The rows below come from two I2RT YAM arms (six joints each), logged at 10 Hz.
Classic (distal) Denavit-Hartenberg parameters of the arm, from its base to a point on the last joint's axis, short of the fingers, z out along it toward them. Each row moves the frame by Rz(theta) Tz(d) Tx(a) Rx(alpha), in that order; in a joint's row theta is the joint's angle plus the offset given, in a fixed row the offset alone. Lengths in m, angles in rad.
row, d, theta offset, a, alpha
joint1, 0.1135, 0, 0.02, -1.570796
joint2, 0, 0, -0.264, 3.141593
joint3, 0, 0.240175, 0.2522, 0
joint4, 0, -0.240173, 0.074, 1.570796
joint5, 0, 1.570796, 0, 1.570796
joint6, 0.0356, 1.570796, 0, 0
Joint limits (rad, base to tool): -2.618..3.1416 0..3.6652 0..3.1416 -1.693..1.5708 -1.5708..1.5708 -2.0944..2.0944
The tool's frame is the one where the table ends.
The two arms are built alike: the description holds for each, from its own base.
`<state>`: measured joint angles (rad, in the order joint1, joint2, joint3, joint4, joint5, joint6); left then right.
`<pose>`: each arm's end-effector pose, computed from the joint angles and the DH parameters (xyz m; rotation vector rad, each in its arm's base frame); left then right.
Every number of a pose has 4 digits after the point. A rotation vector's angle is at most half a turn.
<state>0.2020 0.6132 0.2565 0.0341 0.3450 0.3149 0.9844 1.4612 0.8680 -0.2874 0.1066 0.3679</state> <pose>0.1558 0.0196 0.2020 0.3378 1.8432 0.0290 0.1677 0.2456 0.2044 -0.7130 2.3975 0.4585</pose>
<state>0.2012 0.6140 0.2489 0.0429 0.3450 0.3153 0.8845 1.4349 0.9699 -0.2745 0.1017 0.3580</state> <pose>0.1557 0.0195 0.2001 0.3389 1.8426 0.0289 0.1998 0.2382 0.2451 -0.5632 2.2935 0.5088</pose>
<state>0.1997 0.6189 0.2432 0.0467 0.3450 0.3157 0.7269 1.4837 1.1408 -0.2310 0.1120 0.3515</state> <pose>0.1559 0.0193 0.1978 0.3402 1.8488 0.0258 0.2565 0.2228 0.2913 -0.3419 2.1573 0.5051</pose>
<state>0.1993 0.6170 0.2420 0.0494 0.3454 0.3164 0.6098 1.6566 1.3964 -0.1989 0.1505 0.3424</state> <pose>0.1557 0.0192 0.1980 0.3417 1.8452 0.0268 0.3249 0.2205 0.3231 -0.1782 2.0458 0.4465</pose>
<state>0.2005 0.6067 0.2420 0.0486 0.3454 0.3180 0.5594 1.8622 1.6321 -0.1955 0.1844 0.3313</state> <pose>0.1548 0.0192 0.1993 0.3428 1.8360 0.0320 0.3826 0.2318 0.3239 -0.1095 2.0069 0.3897</pose>
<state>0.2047 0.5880 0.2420 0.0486 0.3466 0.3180 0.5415 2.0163 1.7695 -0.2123 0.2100 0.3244</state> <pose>0.1531 0.0194 0.2018 0.3410 1.8185 0.0403 0.4182 0.2428 0.3018 -0.0879 2.0333 0.3350</pose>
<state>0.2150 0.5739 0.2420 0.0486 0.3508 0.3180 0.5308 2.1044 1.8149 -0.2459 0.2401 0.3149</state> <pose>0.1517 0.0206 0.2037 0.3355 1.8058 0.0485 0.4351 0.2456 0.2730 -0.0826 2.0981 0.2591</pose>
